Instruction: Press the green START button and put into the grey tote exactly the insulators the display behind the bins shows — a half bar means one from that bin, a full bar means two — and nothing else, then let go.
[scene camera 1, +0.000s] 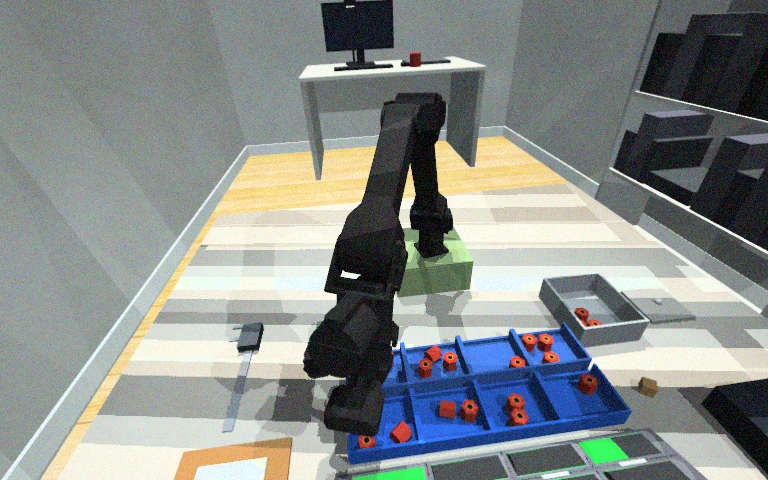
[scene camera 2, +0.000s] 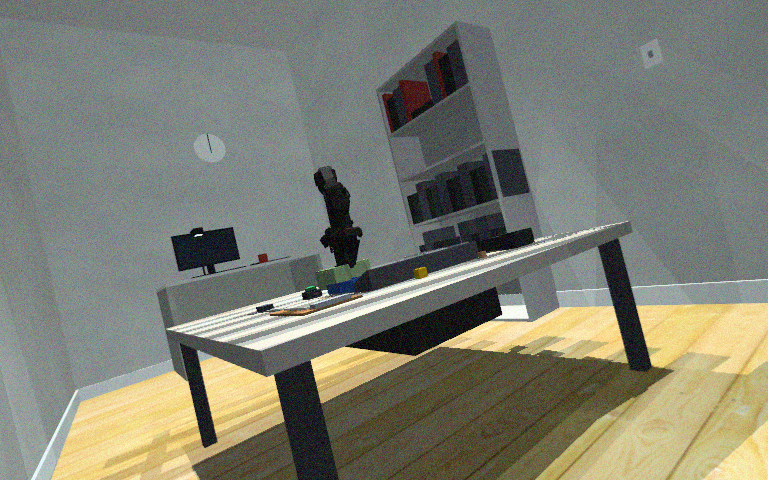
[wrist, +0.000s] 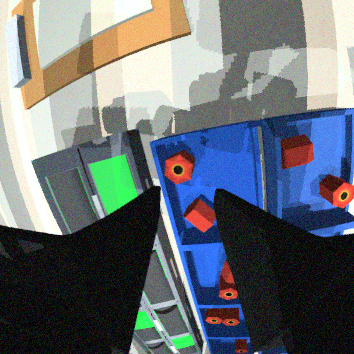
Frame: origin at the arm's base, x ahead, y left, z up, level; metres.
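Seen in the pictures: gripper, fingertip midpoint: (scene camera 2: 353, 266) (wrist: 187, 194); arm's base at its link origin: (scene camera 1: 431, 248) (scene camera 2: 344, 264).
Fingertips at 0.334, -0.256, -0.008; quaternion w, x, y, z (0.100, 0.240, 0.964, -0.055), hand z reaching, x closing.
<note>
Offsets run from my fingertips to a thing's top centre, as dx, dy, dz. "spot": to the spot under its first point.
The blue bins (scene camera 1: 492, 435) (wrist: 220, 150) hold red hexagonal insulators. In the near-left bin, one insulator @[+0.013, -0.006, -0.045] (scene camera 1: 366, 441) (wrist: 178, 168) shows its hole and another @[+0.015, +0.047, -0.046] (scene camera 1: 400, 432) (wrist: 200, 216) lies on its side. My gripper (wrist: 187, 194) is open and empty above that bin; in the wrist view the side-lying insulator appears just beyond the gap, nearer the right fingertip. The grey tote @[-0.090, +0.505, -0.021] (scene camera 1: 617, 332) holds at least two insulators @[-0.082, +0.481, -0.045] (scene camera 1: 581, 313) @[-0.047, +0.479, -0.045] (scene camera 1: 593, 323). The display (scene camera 1: 470, 470) (wrist: 70, 195) shows green bars (scene camera 1: 603, 450) (wrist: 114, 182); part is cut off. The START button @[-0.217, -0.023, -0.035] (scene camera 2: 310, 289) is hidden by the arm in scene camera 1.
A grey lid-like plate @[-0.062, +0.671, -0.068] (scene camera 1: 659, 310) lies right of the tote, with a brown cube @[+0.080, +0.467, -0.055] (scene camera 1: 647, 386) nearer the front. A caliper-like tool @[spot: -0.265, -0.177, -0.057] (scene camera 1: 249, 337) and an orange-framed board @[+0.056, -0.219, -0.057] (scene camera 1: 235, 447) (wrist: 107, 50) lie to the left. A yellow cube @[+0.221, +0.047, -0.048] (scene camera 2: 420, 272) stands behind the display.
</note>
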